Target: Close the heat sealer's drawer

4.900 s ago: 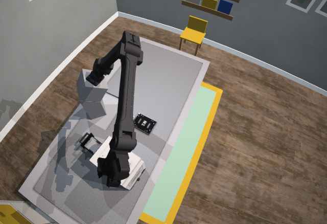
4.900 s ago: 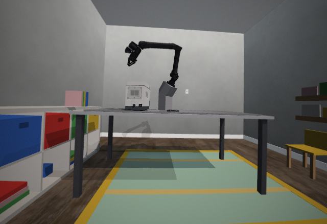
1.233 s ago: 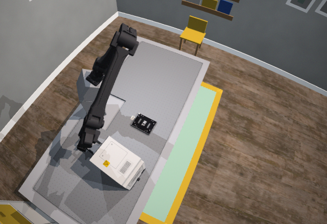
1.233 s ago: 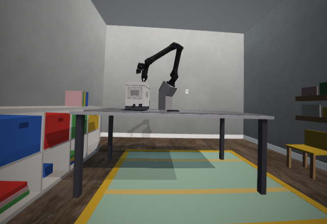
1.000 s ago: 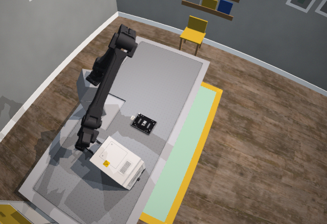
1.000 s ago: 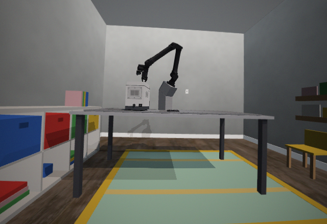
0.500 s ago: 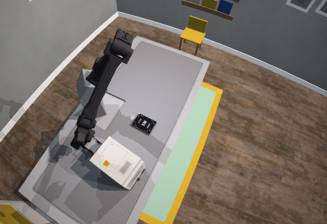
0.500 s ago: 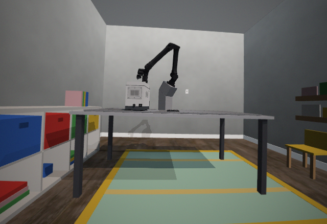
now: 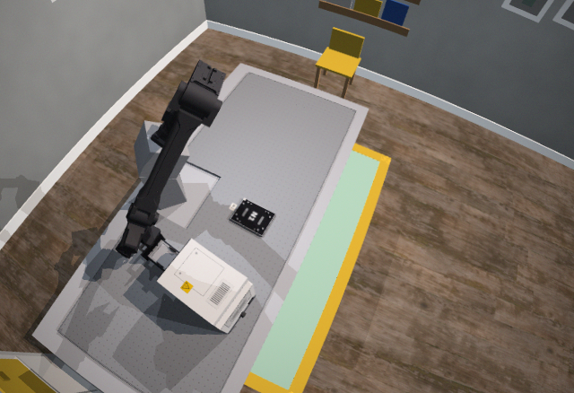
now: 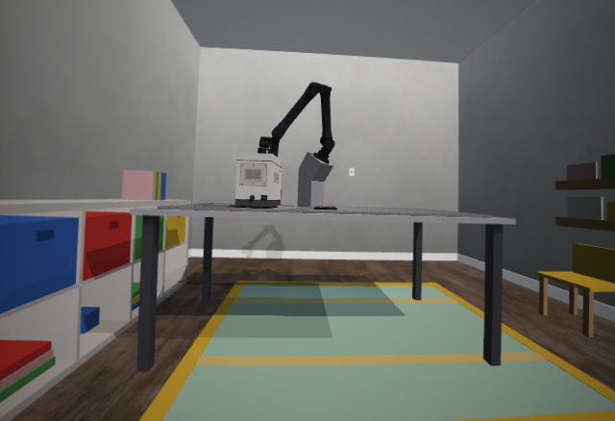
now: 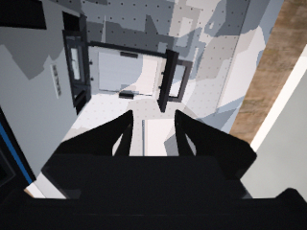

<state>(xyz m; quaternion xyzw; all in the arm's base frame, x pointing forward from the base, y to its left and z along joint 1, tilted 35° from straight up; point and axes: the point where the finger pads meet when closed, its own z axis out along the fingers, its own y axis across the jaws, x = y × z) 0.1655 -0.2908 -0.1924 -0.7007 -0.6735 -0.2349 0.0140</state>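
My hand is 2 cm short of the dark sealer drawer and 17 cm above it.
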